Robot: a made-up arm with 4 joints. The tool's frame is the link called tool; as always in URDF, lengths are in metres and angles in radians. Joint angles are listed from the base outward.
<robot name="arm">
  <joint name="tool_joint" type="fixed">
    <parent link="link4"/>
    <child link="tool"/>
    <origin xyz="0.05 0 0.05" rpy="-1.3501 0.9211 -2.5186"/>
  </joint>
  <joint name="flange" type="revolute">
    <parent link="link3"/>
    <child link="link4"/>
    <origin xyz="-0.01 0 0.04" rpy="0 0 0"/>
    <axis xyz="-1 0 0"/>
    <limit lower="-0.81" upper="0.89"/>
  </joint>
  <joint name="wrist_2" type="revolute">
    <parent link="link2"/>
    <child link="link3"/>
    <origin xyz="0.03 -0.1 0.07" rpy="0 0 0"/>
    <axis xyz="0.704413 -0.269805 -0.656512"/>
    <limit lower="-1.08" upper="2"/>
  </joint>
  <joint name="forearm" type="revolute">
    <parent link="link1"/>
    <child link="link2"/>
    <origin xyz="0.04 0.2 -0.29" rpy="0 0 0"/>
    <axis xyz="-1 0 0"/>
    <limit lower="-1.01" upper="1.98"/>
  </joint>
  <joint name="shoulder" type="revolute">
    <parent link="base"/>
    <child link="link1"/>
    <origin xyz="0.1 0.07 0.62" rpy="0 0 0"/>
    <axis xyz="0 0 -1"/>
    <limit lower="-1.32" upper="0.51"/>
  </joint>
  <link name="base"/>
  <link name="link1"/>
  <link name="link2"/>
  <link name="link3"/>
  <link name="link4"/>
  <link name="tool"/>
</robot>
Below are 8 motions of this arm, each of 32 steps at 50 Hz.
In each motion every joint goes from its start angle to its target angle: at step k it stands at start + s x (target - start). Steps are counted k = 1, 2, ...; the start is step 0. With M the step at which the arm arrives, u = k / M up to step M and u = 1 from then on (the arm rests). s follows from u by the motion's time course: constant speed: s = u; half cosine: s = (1 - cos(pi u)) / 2; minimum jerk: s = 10 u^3 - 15 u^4 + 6 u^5.
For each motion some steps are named. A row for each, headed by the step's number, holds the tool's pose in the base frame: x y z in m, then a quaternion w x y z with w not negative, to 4 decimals.
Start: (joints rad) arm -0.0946 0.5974 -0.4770 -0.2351
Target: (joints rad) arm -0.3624 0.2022 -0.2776 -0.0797
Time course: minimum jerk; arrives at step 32
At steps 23, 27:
23: 0.1570 0.2625 0.4990 0.6110 -0.1152 0.5487 -0.5589
27: 0.1538 0.2562 0.4980 0.6178 -0.1079 0.5605 -0.5408

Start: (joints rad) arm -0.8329 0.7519 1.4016 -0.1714
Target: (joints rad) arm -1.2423 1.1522 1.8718 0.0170
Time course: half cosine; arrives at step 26
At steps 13, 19, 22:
13: -0.0380 0.1727 0.5310 0.6173 0.3776 0.6665 -0.1794
19: -0.0731 0.1542 0.5263 0.6410 0.3685 0.6610 -0.1278
22: -0.0841 0.1464 0.5240 0.6474 0.3652 0.6600 -0.1090

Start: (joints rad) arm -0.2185 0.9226 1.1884 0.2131
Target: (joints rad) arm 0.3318 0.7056 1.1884 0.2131
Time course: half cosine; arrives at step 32
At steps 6, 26, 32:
6: 0.1198 0.2746 0.5485 0.5105 0.4061 0.3838 -0.6536
26: 0.1971 0.2072 0.5447 0.3130 0.5299 0.3367 -0.7126
32: 0.2021 0.1988 0.5439 0.2927 0.5422 0.3297 -0.7153

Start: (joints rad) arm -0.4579 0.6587 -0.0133 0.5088
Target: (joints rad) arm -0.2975 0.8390 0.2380 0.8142
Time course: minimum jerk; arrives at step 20
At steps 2, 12, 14, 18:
2: 0.0952 0.3295 0.4968 0.6637 -0.1815 0.1732 -0.7047
12: 0.1173 0.3427 0.4946 0.5985 -0.1532 0.0756 -0.7827
14: 0.1229 0.3453 0.4938 0.5809 -0.1481 0.0530 -0.7986
18: 0.1287 0.3478 0.4929 0.5624 -0.1435 0.0303 -0.8138

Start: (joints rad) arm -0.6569 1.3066 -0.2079 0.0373
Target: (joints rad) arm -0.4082 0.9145 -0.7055 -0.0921
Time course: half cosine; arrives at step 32
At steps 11, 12, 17, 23, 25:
11: 0.0183 0.3972 0.4497 0.6595 -0.3283 0.0597 -0.6736
12: 0.0232 0.3964 0.4499 0.6543 -0.3344 0.0666 -0.6750
17: 0.0486 0.3906 0.4505 0.6265 -0.3661 0.1042 -0.6801
23: 0.0750 0.3817 0.4499 0.5965 -0.3984 0.1464 -0.6812
25: 0.0814 0.3791 0.4495 0.5890 -0.4063 0.1573 -0.6807

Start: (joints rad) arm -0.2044 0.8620 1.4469 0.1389
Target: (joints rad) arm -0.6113 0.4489 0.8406 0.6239
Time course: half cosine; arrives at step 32
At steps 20, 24, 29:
20: 0.0949 0.2351 0.5392 0.5477 0.2646 0.4690 -0.6404
24: 0.0929 0.2352 0.5347 0.5733 0.1997 0.4599 -0.6480
29: 0.0907 0.2356 0.5303 0.5949 0.1503 0.4486 -0.6498

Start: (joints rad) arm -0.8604 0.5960 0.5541 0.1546
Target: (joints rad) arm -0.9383 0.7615 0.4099 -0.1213
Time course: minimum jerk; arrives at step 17
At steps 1, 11, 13, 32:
1: 0.0275 0.2518 0.5386 0.7303 0.0322 0.4968 -0.4678
11: -0.0015 0.2641 0.5404 0.7621 -0.0150 0.4962 -0.4157
13: -0.0074 0.2663 0.5403 0.7671 -0.0251 0.4961 -0.4061
32: -0.0109 0.2675 0.5402 0.7698 -0.0311 0.4960 -0.4006

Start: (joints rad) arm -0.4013 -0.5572 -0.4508 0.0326
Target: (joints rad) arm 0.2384 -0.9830 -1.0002 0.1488
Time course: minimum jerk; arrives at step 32
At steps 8, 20, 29, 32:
8: 0.1827 0.1770 0.4195 0.6122 -0.0398 0.7190 -0.3265
20: 0.2093 0.1511 0.3913 0.6227 0.0342 0.6780 -0.3892
29: 0.2168 0.1399 0.3799 0.6288 0.0685 0.6493 -0.4224
32: 0.2170 0.1396 0.3796 0.6289 0.0694 0.6484 -0.4233

